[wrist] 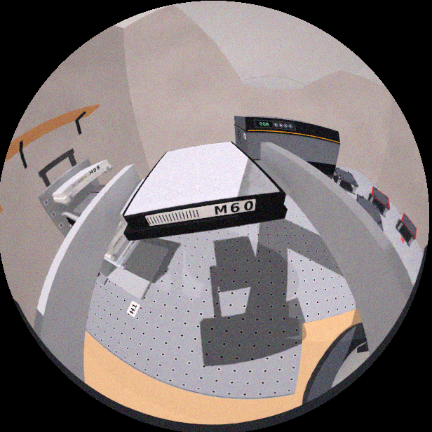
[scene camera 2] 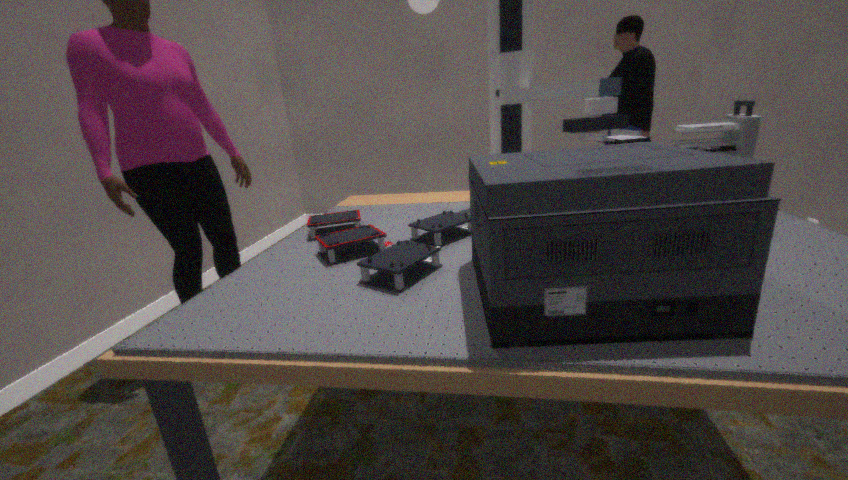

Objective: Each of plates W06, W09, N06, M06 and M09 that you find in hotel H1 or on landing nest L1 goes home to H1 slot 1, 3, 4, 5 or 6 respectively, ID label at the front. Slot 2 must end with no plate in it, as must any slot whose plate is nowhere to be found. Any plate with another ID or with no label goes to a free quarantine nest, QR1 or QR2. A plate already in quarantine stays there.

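Frame: origin at the arm's base, x ahead, y left, z up, level; centimetres.
Seen in the pictures: gripper, fingertip midpoint: (scene camera 2: pixel 621 136).
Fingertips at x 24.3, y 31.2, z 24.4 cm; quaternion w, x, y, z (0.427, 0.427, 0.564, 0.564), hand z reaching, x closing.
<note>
Offsets run from my fingertips to a thing's top centre. "spot": to the spot under its first point. Level surfaces: height alone.
My gripper (wrist: pixel 196 160) is shut on plate M60 @[dz -0.2, dx +0.7, dy +0.2 cm] (wrist: pixel 205 177) (scene camera 2: pixel 624 137), a black plate with a white top, held level in the air with its label facing the wrist camera. The fingers lie along its two sides. Hotel H1 (wrist: pixel 48 206) (scene camera 2: pixel 748 136) stands left in the wrist view, with white plate M09 @[dz +1.5, dx +0.2, dy +21.4 cm] (wrist: pixel 82 184) (scene camera 2: pixel 706 127) at its top. Lower pale plates (wrist: pixel 119 246) show partly behind the left finger; their IDs are not readable. Two red-edged nests (wrist: pixel 380 198) @[spot: dz -18.2, dx +34.5, dy -74.8 cm] (scene camera 2: pixel 351 237), (wrist: pixel 408 226) @[spot: dz -18.2, dx +14.6, dy -87.7 cm] (scene camera 2: pixel 334 218) stand on the table; their labels are not readable.
Two black nests @[spot: dz -18.1, dx +50.3, dy -57.8 cm] (scene camera 2: pixel 399 258) (wrist: pixel 370 210), @[spot: dz -18.1, dx +21.7, dy -52.5 cm] (scene camera 2: pixel 440 221) (wrist: pixel 345 177) stand near the red-edged ones. A large grey instrument @[dz +2.3, dx +55.1, dy -21.1 cm] (scene camera 2: pixel 618 237) (wrist: pixel 295 145) rises between scene camera 2 and the hotel. Two people (scene camera 2: pixel 154 101), (scene camera 2: pixel 637 83) stand beyond the table @[dz -23.1 cm] (scene camera 2: pixel 297 321).
</note>
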